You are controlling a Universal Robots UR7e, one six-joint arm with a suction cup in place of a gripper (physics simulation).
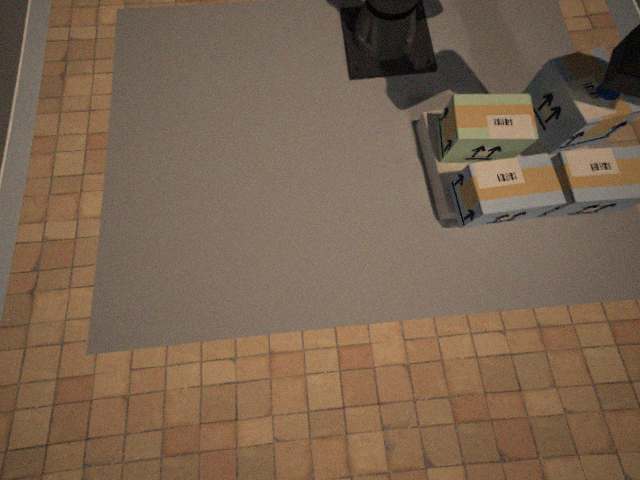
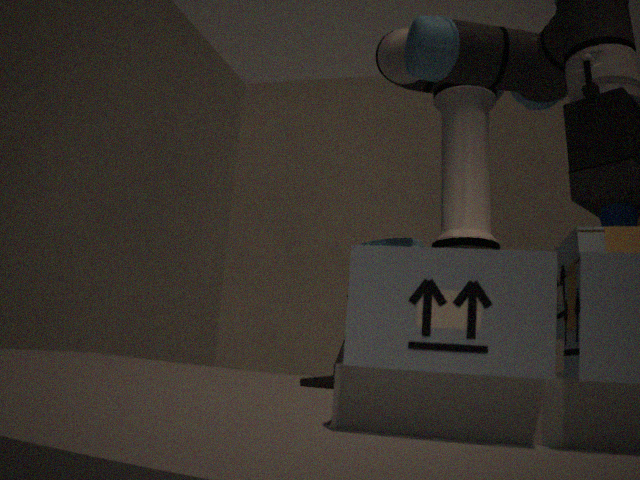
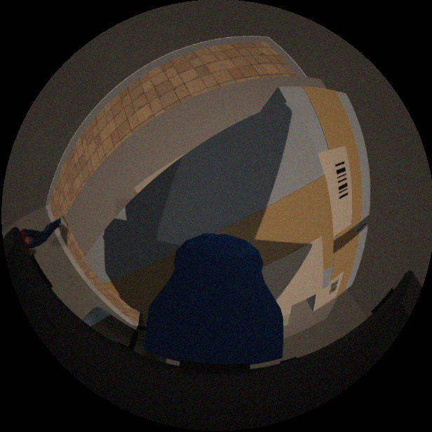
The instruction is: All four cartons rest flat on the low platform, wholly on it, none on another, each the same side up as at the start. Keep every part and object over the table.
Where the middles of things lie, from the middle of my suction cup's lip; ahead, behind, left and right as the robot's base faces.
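Labels:
My suction cup: 3 cm short of the low platform (image 2: 563, 412), 8 cm to the left of it, 16 cm above it.

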